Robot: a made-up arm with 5 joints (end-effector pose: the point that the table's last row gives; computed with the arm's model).
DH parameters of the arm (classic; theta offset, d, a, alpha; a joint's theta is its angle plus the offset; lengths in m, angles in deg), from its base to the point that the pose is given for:
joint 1: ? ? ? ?
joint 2: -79.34 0 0.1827 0
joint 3: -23.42 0 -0.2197 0
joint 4: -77.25 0 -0.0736 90
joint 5: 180 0.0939 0 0
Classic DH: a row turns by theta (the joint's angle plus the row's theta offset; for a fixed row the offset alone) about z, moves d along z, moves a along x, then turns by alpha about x.
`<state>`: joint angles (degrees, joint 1 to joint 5).
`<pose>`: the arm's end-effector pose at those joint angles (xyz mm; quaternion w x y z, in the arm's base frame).
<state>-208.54 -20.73 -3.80 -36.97 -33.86</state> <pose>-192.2 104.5 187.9 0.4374 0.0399 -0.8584 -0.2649</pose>
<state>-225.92 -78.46 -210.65 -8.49 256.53</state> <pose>281.6 -290.8 7.2 0.1367 -0.4118 0.7498 -0.4996</pose>
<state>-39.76 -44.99 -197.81 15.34 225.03</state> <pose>-334.2 278.1 377.8 0.9144 -0.2714 -0.2973 0.0421</pose>
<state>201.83 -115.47 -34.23 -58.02 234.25</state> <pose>203.5 81.5 374.6 0.5983 -0.2301 0.0669 -0.7646</pose>
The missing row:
joint 1: 0 0.1629 0 -90
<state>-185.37 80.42 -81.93 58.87 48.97</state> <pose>-196.6 18.5 -166.1 0.4455 0.4006 0.7805 0.1782</pose>
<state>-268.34 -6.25 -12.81 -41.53 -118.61</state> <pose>-7.2 247.7 176.4 0.1176 -0.2254 0.8334 0.4906</pose>
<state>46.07 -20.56 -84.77 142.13 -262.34</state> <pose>114.6 118.9 327.1 0.2999 0.8544 -0.4129 -0.0982</pose>
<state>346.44 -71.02 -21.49 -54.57 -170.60</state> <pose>41.2 -9.9 429.9 0.9584 0.0564 0.2776 -0.0348</pose>
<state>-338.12 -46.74 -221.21 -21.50 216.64</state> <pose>-359.6 -144.4 169.1 0.5038 -0.1049 -0.8097 0.2822</pose>
